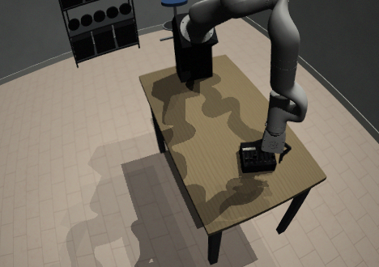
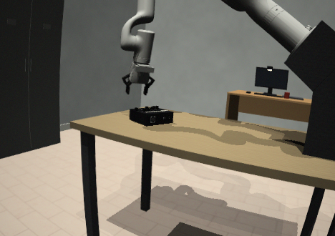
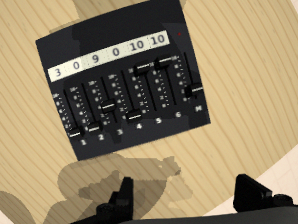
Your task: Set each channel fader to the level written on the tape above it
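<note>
The fader cap lies 10 cm behind my hand, 7 cm below it and 4 cm to the right of it. Round my hand: master fader 7 cm to the left, 7 cm below, 3 cm behind.
</note>
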